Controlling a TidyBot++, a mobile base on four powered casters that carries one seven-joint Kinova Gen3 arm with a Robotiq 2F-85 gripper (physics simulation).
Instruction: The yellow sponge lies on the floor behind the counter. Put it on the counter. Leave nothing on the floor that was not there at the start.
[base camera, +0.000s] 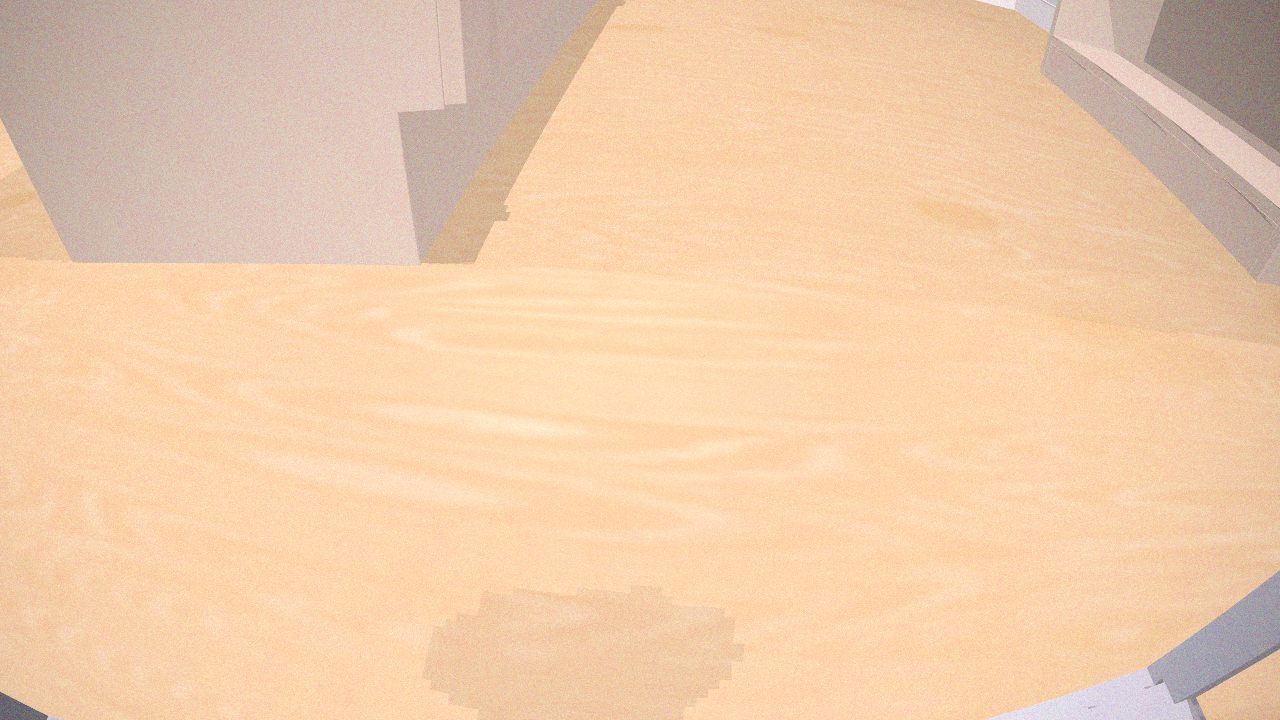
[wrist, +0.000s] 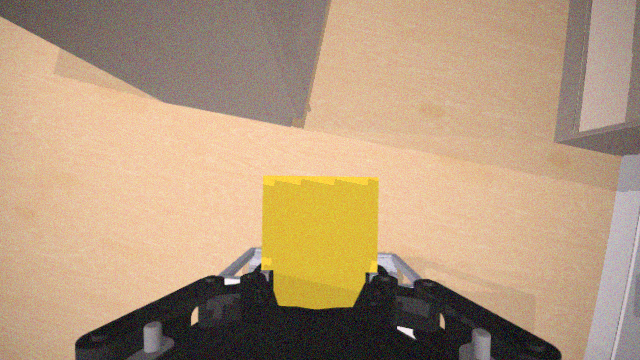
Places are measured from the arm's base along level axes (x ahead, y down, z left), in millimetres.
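Pixels of known places: gripper, fingertip midpoint: (wrist: 320, 271).
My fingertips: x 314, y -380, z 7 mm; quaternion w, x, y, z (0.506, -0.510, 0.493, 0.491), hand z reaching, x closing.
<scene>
For each thing: its top centre in the pictures, then the offset to it from my fingertips. "spot": a spot on its surface instead. Level surfaces: height alone.
- yellow sponge at its top centre: (wrist: 319, 270) dx +12, dy -33, dz +0 mm
- shelf unit at a spot on its surface: (base camera: 1154, 152) spot: dx +586, dy +743, dz -946 mm
- wooden floor at its surface level: dy +776 mm
The yellow sponge (wrist: 320, 230) is in the lower middle of the wrist view, held between the two black fingers. My gripper (wrist: 320, 271) is shut on it, and the sponge is off the floor. The gripper does not show in the base camera view. The counter (base camera: 241, 134) (wrist: 200, 55) is a grey-beige block standing at the upper left of both views. In the wrist view the sponge is nearer the camera than the counter's near end, with floor showing between them in the picture. The height of the sponge against the counter top cannot be told.
A shelf unit (base camera: 1154, 152) (wrist: 571, 75) stands on the right in both views. A pale wall with a baseboard (wrist: 607, 270) runs along the right edge of the wrist view. The wooden floor (base camera: 626, 402) (wrist: 150, 200) lies around the counter's end, with a shadow near the base.
</scene>
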